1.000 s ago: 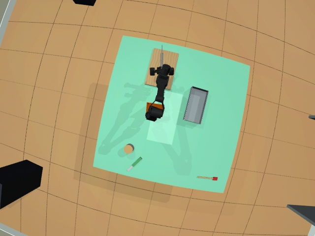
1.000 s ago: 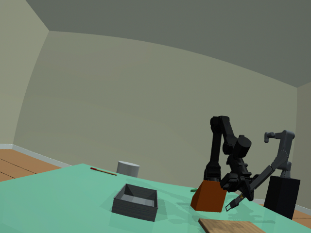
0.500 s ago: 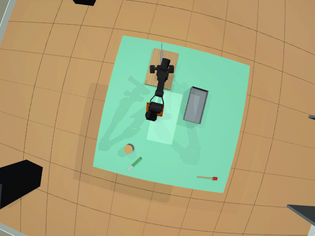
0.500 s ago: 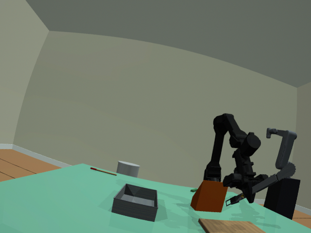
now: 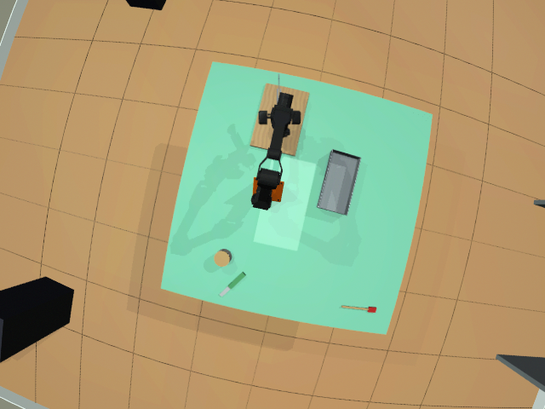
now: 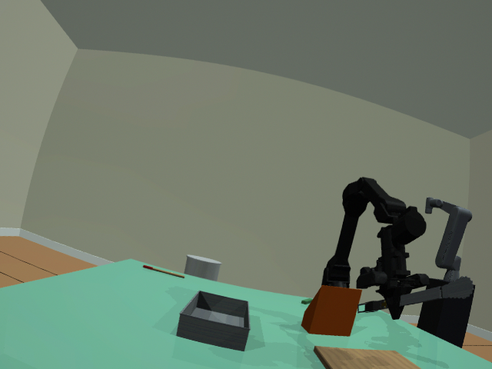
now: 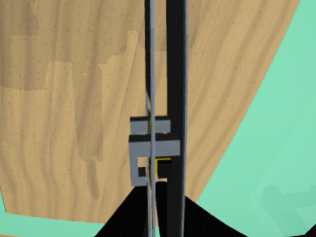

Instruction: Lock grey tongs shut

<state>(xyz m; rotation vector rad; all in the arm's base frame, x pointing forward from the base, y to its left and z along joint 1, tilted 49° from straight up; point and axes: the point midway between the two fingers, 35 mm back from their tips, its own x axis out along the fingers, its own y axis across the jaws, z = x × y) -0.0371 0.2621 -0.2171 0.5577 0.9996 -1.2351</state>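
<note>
Right now the yellow lock piece is 4 cm to the right of my gripper tip, 2 cm ahead of it and 2 cm above it. The rest, counted from my gripper tip: tan round object: 74 cm to the right, 10 cm below, 7 cm behind; wooden board: 13 cm below, 4 cm to the left; grey roasting tin: 38 cm ahead, 20 cm to the right, 10 cm below.
</note>
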